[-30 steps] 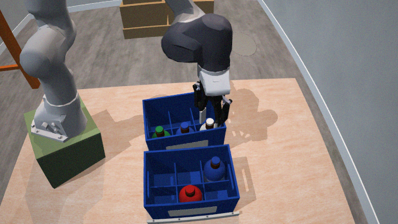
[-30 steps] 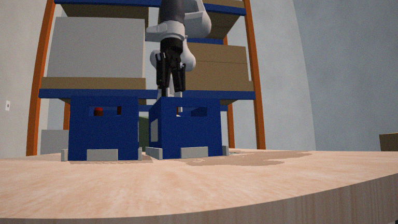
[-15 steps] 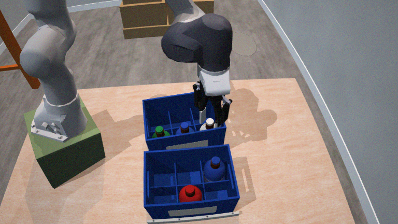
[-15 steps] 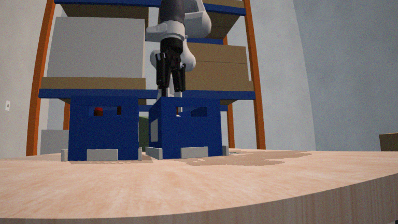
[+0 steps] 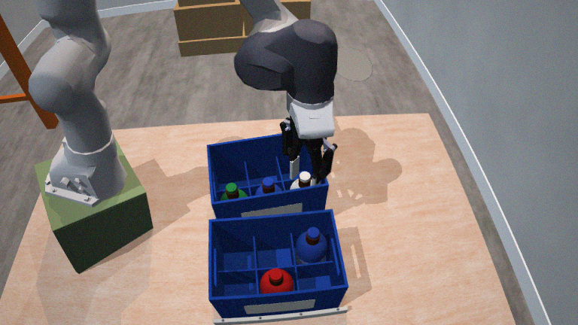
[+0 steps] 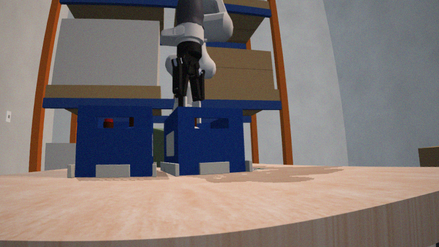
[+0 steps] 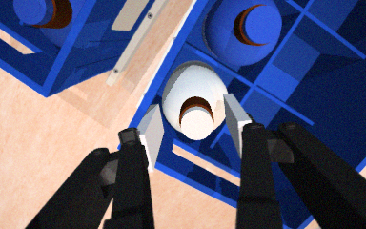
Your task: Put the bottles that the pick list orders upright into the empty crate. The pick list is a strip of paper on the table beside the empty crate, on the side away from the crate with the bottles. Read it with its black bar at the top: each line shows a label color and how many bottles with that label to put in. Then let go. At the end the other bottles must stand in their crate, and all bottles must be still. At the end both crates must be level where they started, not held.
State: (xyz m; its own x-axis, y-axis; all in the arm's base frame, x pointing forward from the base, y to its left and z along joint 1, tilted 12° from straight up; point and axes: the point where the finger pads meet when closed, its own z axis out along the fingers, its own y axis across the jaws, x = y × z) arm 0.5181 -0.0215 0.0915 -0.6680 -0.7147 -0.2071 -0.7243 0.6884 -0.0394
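My gripper is now 8 cm above the white bottle. Also, from my hand: red bottle: 8 cm behind, 24 cm to the right, 8 cm below; green-labelled bottle: 18 cm behind, 2 cm to the right, 8 cm below; blue bottle: 15 cm to the right, 8 cm below.
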